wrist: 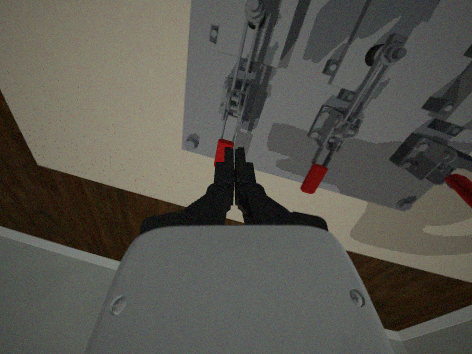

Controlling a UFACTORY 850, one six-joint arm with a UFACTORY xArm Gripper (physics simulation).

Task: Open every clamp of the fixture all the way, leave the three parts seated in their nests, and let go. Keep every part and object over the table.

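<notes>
The grey fixture plate (202, 120) spans the upper right. A left clamp (234, 97) has a red handle (223, 149) at the plate's front edge. A middle clamp (336, 122) has a red handle (314, 178) that points towards the front edge. A right clamp (422, 157) with a red handle (460, 186) is partly cut off by the view's edge. My gripper (233, 160) is shut and empty, and its fingertips overlap the left red handle in view, partly hiding it. Whether they touch it I cannot tell. The parts in their nests are in shadow and hard to make out.
The cream table top (110, 90) extends left of the plate and in front of it. Bolt heads (192, 141) (404, 202) sit at the plate's front corners. A brown wooden floor (125, 202) lies beyond the table edge, with a pale wall (45, 285) past it.
</notes>
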